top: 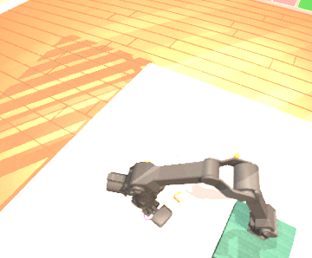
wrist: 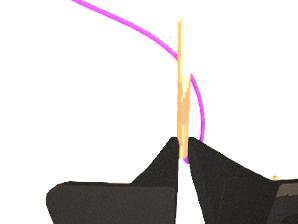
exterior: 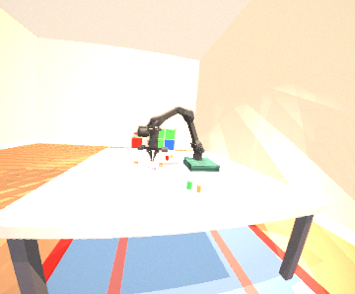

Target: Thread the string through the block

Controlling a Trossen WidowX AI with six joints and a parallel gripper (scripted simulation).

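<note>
The wooden block lies 12 cm to the right of my gripper tip, 7 cm behind it and 4 cm below it. From my gripper tip the other things lie so: round wooden button: 17 cm to the right, 12 cm ahead, 5 cm below; thin wooden stick: 1 cm to the right; green object: 26 cm to the left, 18 cm behind, 4 cm below.
</note>
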